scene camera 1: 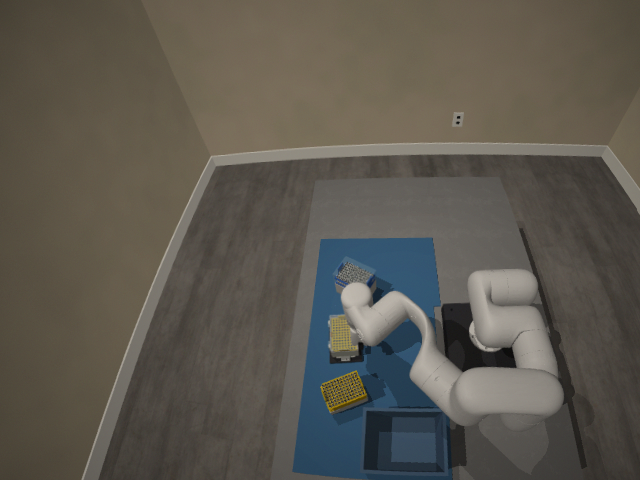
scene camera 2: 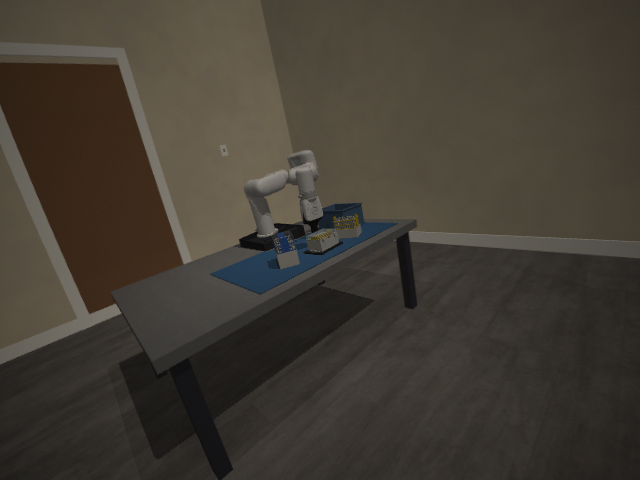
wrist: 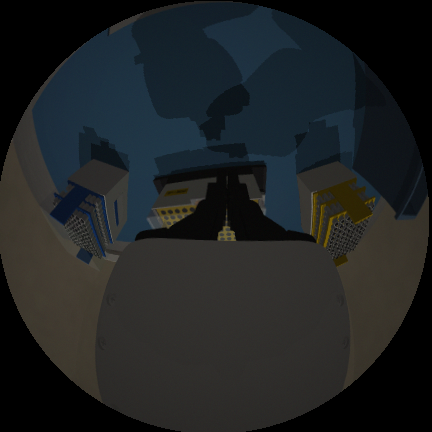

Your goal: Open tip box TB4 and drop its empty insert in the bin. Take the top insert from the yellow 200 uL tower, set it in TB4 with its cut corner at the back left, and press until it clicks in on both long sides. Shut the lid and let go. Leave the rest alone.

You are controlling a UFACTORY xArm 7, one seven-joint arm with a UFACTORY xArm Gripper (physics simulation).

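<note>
Tip box TB4 [scene camera 1: 341, 349], [scene camera 2: 320, 242], [wrist: 178, 194]. Blue mat [scene camera 1: 407, 265], [scene camera 2: 259, 273], [wrist: 200, 92].
</note>
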